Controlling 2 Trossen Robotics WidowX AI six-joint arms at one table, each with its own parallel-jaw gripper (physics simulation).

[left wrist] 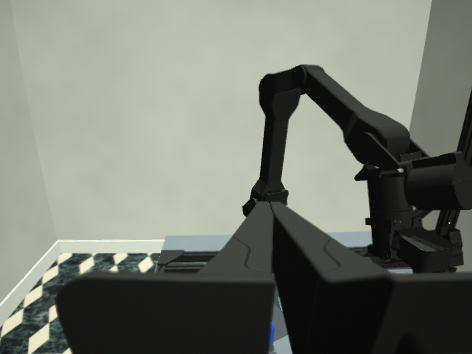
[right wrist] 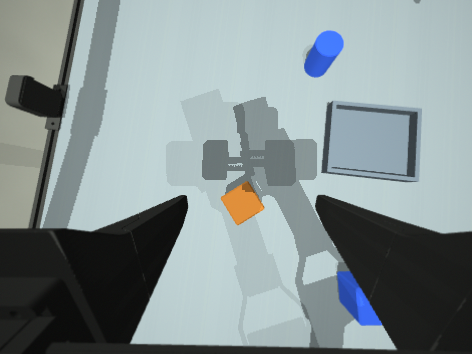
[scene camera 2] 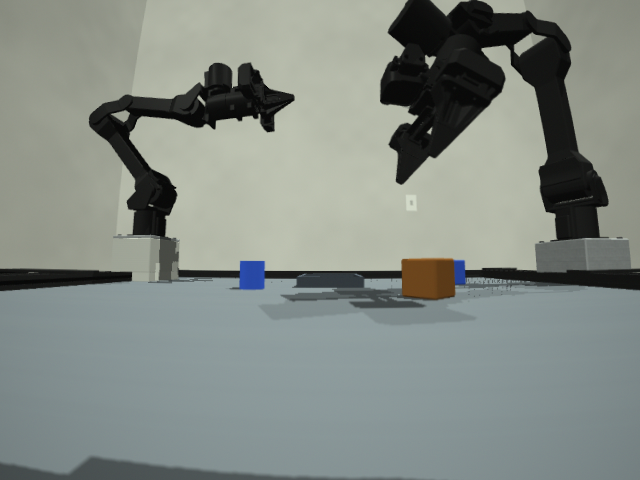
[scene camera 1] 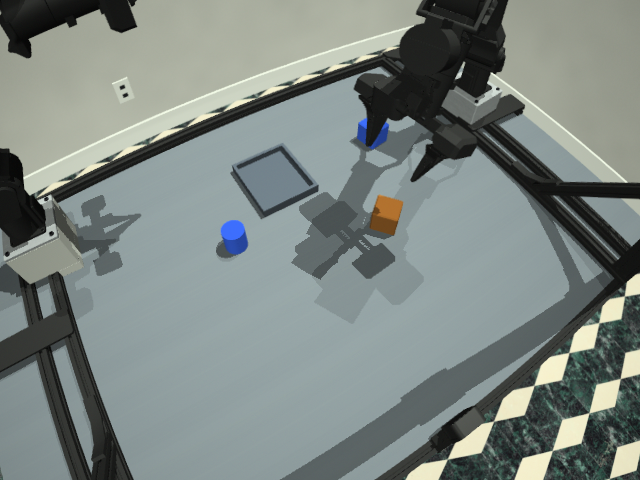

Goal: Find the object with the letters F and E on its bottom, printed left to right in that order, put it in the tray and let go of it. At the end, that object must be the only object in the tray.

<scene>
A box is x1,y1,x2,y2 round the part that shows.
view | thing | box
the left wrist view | left gripper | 55,201,471,353
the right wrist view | right gripper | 0,195,471,353
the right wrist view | orange cube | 221,181,264,224
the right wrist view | blue cylinder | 304,31,343,76
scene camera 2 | left gripper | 225,62,294,131
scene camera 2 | right gripper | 380,43,505,184
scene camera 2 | orange cube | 401,258,454,299
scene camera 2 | blue cylinder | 239,261,264,289
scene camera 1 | right gripper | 354,66,476,181
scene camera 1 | orange cube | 369,195,402,234
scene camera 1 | blue cylinder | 221,220,247,253
</scene>
